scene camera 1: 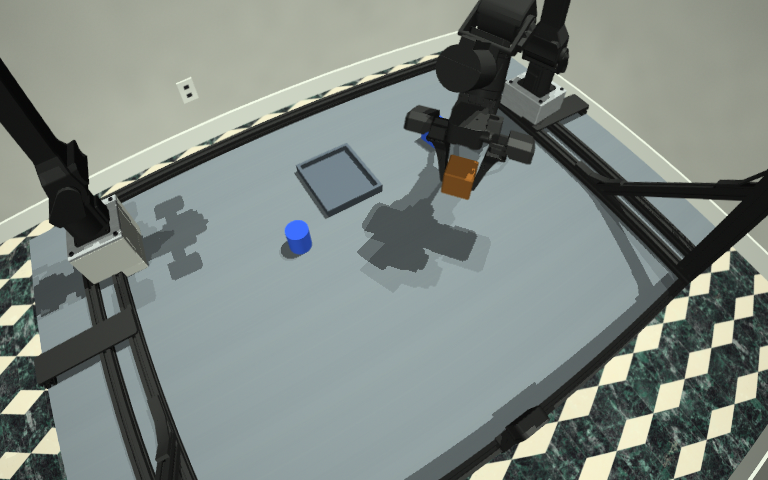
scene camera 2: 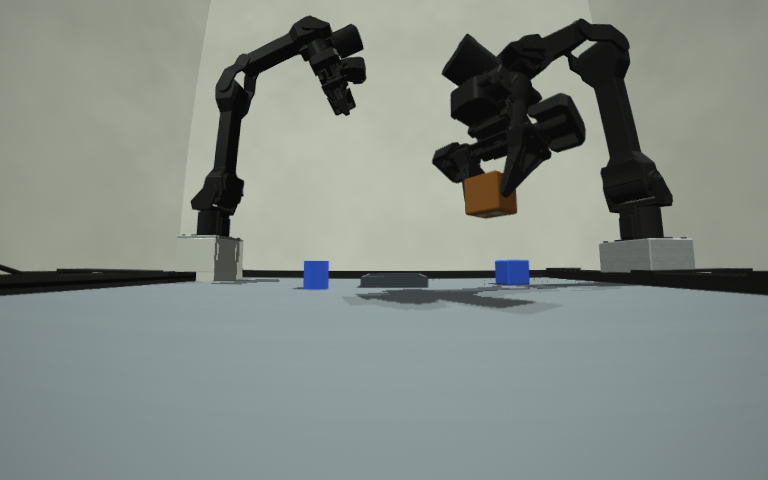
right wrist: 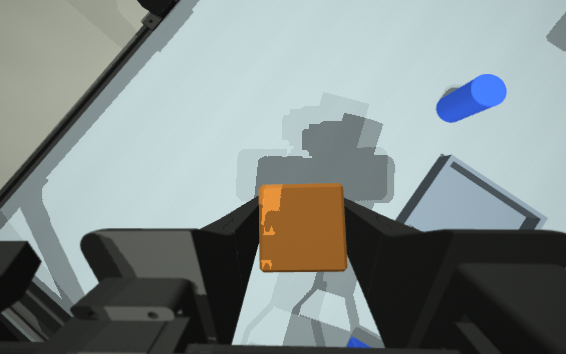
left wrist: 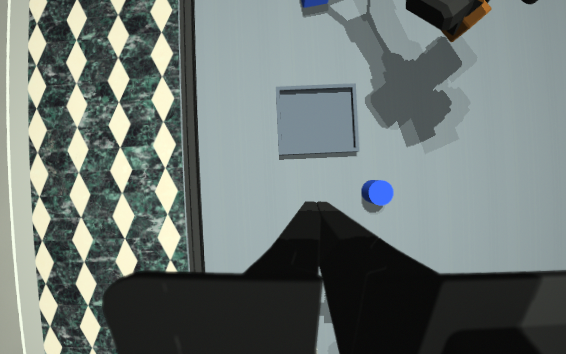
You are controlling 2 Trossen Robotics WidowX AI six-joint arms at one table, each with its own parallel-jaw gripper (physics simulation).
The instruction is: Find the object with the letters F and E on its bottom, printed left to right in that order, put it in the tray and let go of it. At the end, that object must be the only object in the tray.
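Seen in the pictures: left gripper, fingertip midpoint: (scene camera 2: 347, 114) (left wrist: 314, 212); right gripper, fingertip midpoint: (scene camera 1: 457, 185) (scene camera 2: 485, 199) (right wrist: 298, 201) (left wrist: 463, 22); left arm's base, link origin: (scene camera 1: 91, 226) (scene camera 2: 212, 237); right arm's base, link origin: (scene camera 1: 536, 85) (scene camera 2: 642, 241).
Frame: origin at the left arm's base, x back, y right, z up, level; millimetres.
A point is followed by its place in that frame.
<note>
My right gripper (scene camera 1: 459, 181) @(z 15, x -554, y 233 mm) (scene camera 2: 484, 195) @(z 15, x -554, y 233 mm) (right wrist: 298, 201) @(z 15, x -554, y 233 mm) is shut on an orange cube (scene camera 1: 457, 183) @(z 30, x -546, y 241 mm) (scene camera 2: 484, 199) @(z 12, x -550, y 245 mm) (left wrist: 472, 22) @(z 43, x -539, y 227 mm) (right wrist: 305, 235) @(z 43, x -564, y 222 mm) and holds it above the table. Its underside is seen very edge-on in scene camera 2; no letters are readable. My left gripper (scene camera 2: 342, 112) @(z 283, x -326, y 0 mm) (left wrist: 314, 212) @(z 283, x -326, y 0 mm) is shut and empty, high above the table. A blue cylinder (scene camera 1: 298, 237) @(z -56, x -313, y 156 mm) (scene camera 2: 316, 275) @(z -78, x -323, y 159 mm) (left wrist: 381, 192) @(z -56, x -316, y 142 mm) (right wrist: 470, 98) @(z -59, x -333, y 150 mm) stands upright. A blue cube (scene camera 1: 427, 139) (scene camera 2: 512, 272) @(z -77, x -649, y 61 mm) (left wrist: 315, 2) @(z -88, x -636, y 40 mm) (right wrist: 356, 343) @(z -89, x -640, y 60 mm) is partly hidden in scene camera 1. The tray (scene camera 1: 355, 201) @(z -91, x -437, y 110 mm) (scene camera 2: 394, 281) @(z -89, x -438, y 110 mm) (left wrist: 317, 152) @(z -82, x -379, y 44 mm) is empty.
The tray lies between the blue cylinder and the blue cube. Black frame rails (scene camera 1: 283, 134) (left wrist: 192, 150) @(z -79, x -379, y -160 mm) (right wrist: 85, 100) run along the table's edges. The arms stand on pale base blocks (scene camera 1: 110, 249) @(z -18, x -20, y 50 mm) (scene camera 2: 645, 255) @(z -50, x -860, y 104 mm) at either side.
</note>
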